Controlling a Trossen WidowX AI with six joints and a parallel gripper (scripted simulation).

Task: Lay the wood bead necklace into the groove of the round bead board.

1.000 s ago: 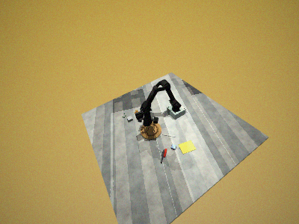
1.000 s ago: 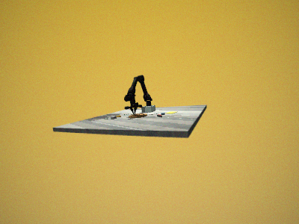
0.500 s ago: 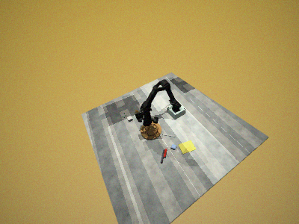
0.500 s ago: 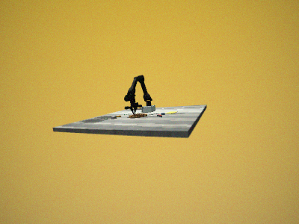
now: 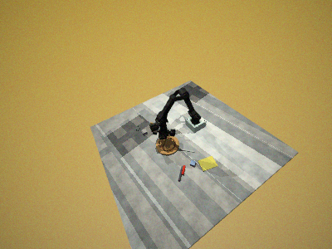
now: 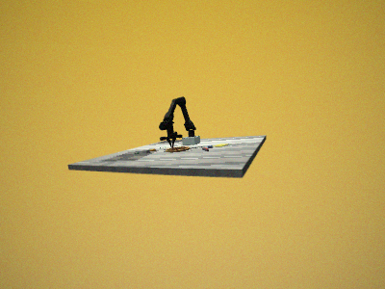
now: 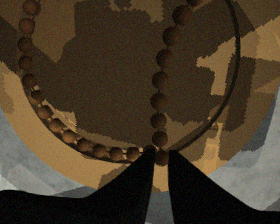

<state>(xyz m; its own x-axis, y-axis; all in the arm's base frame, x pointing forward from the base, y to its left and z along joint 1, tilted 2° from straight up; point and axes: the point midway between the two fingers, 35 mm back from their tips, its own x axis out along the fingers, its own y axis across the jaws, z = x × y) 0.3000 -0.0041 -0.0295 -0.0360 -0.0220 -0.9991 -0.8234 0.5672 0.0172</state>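
My gripper tip is now 6 cm to the right of the round bead board, 1 cm short of it and 1 cm above it. Round my gripper tip: thin grey stick 19 cm to the left, 12 cm behind, 2 cm below; then small blue block 31 cm to the left, 10 cm behind, 1 cm below; then grey piece 16 cm to the right, 15 cm ahead, 1 cm below.
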